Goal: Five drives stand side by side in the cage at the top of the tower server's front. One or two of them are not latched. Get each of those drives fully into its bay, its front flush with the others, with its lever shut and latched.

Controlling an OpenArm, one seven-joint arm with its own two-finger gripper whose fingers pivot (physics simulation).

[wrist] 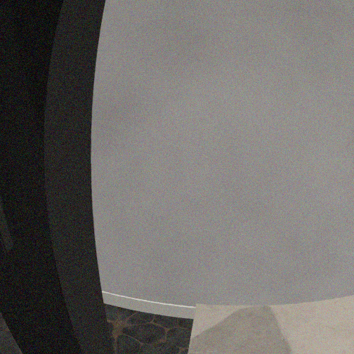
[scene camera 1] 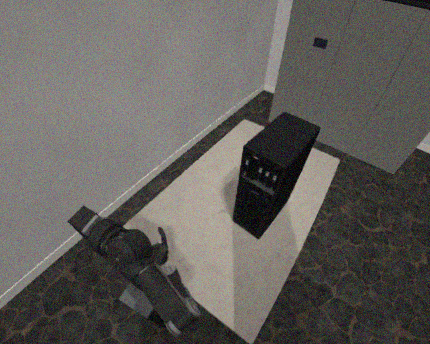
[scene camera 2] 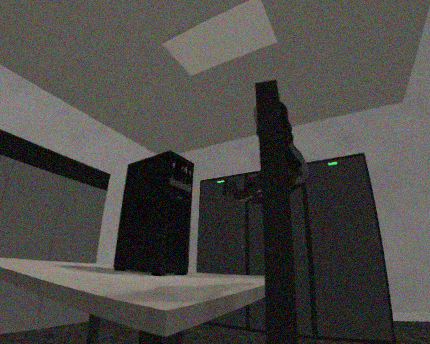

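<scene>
The black tower server (scene camera 1: 275, 165) (scene camera 2: 150, 215) stands upright, with the drive cage (scene camera 1: 260, 171) (scene camera 2: 181, 172) at the top of its front. Several pale marks show on the drive fronts, one apart at the left and the others closer together at the right, with a darker gap between. The drives are too small and dark to tell which lever is unlatched. My gripper (scene camera 1: 161, 240) is open and empty, well away from the server's front, on the arm's side of the table. One dark curved finger fills the left of the wrist view; the server does not show there.
The server stands on a pale table (scene camera 1: 200, 215) (scene camera 2: 165, 307). The arm's dark post (scene camera 2: 277, 225) rises beside the table's near end. A grey wall (scene camera 1: 125, 90) (wrist: 225, 150) runs along one side. Grey cabinets (scene camera 1: 350, 85) stand behind the server, and dark cabinets (scene camera 2: 345, 240) beyond the arm.
</scene>
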